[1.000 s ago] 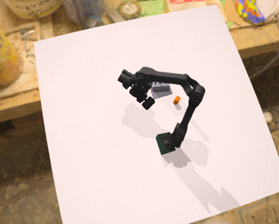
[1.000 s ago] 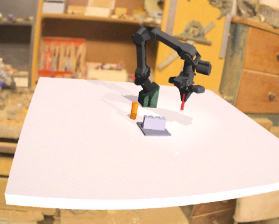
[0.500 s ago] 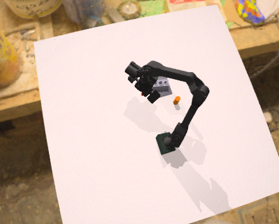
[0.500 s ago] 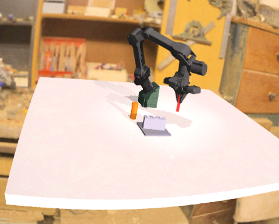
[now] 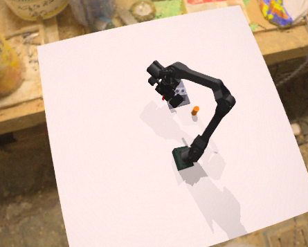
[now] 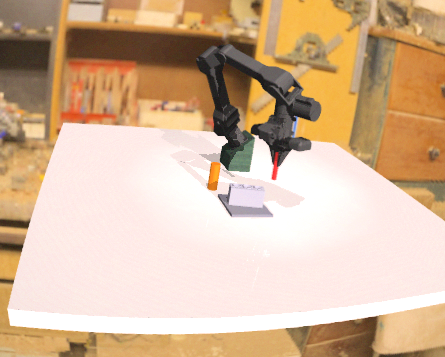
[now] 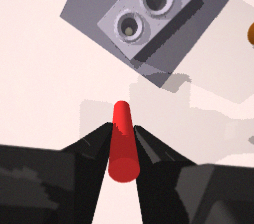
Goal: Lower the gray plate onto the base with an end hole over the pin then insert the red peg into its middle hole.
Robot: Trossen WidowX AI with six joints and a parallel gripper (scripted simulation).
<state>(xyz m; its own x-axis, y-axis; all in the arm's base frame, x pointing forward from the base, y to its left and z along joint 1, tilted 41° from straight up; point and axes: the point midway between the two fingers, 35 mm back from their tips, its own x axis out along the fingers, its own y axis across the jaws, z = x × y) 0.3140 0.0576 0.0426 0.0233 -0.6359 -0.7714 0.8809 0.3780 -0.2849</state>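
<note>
Now: gripper tip 90 mm to the left of the gray plate, 70 mm above it and 30 mm short of it. The rest, counted from my gripper tip: red peg: right at my gripper tip; gray base: 110 mm below, 70 mm to the right, 30 mm ahead; orange cylinder: 150 mm to the right, 90 mm behind, 80 mm below.
</note>
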